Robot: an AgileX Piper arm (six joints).
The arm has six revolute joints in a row. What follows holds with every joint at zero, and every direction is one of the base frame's.
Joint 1 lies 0.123 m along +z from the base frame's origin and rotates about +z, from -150 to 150 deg.
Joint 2 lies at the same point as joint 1 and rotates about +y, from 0 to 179.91 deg.
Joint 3 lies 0.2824 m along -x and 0.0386 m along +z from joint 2 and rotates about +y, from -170 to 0 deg.
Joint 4 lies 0.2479 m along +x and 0.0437 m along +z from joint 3 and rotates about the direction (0.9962, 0, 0.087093), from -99.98 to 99.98 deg.
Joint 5 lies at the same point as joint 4 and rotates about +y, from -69.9 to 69.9 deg.
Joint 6 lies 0.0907 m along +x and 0.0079 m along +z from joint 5 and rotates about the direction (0.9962, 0, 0.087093), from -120 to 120 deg.
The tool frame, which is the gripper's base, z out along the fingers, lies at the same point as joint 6; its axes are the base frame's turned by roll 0, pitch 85.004 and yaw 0 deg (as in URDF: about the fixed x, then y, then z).
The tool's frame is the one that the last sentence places.
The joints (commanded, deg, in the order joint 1, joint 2, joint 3, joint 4, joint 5, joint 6), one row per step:
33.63, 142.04, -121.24, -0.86, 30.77, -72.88
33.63, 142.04, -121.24, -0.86, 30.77, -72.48
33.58, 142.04, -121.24, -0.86, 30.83, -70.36
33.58, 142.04, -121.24, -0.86, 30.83, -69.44
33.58, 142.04, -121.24, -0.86, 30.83, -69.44
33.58, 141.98, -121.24, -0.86, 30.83, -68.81
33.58, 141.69, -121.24, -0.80, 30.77, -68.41
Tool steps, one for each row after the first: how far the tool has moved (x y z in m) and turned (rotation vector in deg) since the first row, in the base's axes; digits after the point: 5 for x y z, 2 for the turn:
0.00000, 0.00000, 0.00000, 0.23, 0.15, -0.29
0.00021, -0.00044, -0.00007, 1.42, 0.99, -1.88
0.00021, -0.00044, -0.00007, 1.95, 1.34, -2.55
0.00021, -0.00044, -0.00007, 1.95, 1.34, -2.55
0.00018, -0.00046, 0.00052, 2.35, 1.52, -3.01
0.00008, -0.00047, 0.00340, 2.83, 1.42, -3.30

